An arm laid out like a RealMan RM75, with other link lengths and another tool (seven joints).
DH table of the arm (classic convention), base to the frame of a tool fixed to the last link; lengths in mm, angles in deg. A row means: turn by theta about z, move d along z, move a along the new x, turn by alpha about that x. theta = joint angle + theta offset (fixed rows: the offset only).
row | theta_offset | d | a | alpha
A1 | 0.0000 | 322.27 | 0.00 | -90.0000
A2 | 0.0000 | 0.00 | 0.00 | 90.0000
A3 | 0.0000 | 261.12 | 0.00 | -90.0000
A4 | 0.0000 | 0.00 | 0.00 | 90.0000
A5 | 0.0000 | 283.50 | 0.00 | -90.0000
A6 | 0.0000 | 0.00 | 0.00 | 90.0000
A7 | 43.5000 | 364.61 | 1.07 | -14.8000
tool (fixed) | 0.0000 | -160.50 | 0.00 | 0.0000
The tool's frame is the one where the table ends.
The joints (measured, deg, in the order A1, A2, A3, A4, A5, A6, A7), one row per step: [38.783 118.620 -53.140 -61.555 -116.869 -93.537 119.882]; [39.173 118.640 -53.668 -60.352 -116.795 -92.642 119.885]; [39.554 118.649 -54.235 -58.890 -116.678 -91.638 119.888]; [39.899 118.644 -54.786 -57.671 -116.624 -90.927 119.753]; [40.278 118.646 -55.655 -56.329 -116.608 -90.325 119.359]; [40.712 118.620 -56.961 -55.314 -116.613 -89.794 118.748]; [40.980 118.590 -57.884 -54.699 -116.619 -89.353 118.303]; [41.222 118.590 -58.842 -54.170 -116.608 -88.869 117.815]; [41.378 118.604 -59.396 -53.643 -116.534 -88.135 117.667]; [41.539 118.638 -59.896 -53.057 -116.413 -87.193 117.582]
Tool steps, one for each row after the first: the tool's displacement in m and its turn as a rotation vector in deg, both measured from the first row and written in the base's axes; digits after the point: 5 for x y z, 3 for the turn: [0.00017 0.00141 -0.00602 -0.320 0.047 -0.444]; [0.00128 0.00254 -0.01299 -0.722 0.131 -1.092]; [0.00213 0.00297 -0.01909 -1.185 0.056 -1.419]; [0.00295 0.00231 -0.02689 -1.978 -0.279 -1.387]; [0.00202 0.00148 -0.03478 -2.827 -1.029 -0.641]; [0.00152 0.00118 -0.03978 -3.280 -1.603 -0.086]; [0.00081 0.00094 -0.04476 -3.661 -2.188 0.556]; [0.00103 0.00182 -0.04825 -3.627 -2.425 0.540]; [0.00136 0.00330 -0.05179 -3.420 -2.571 0.348]
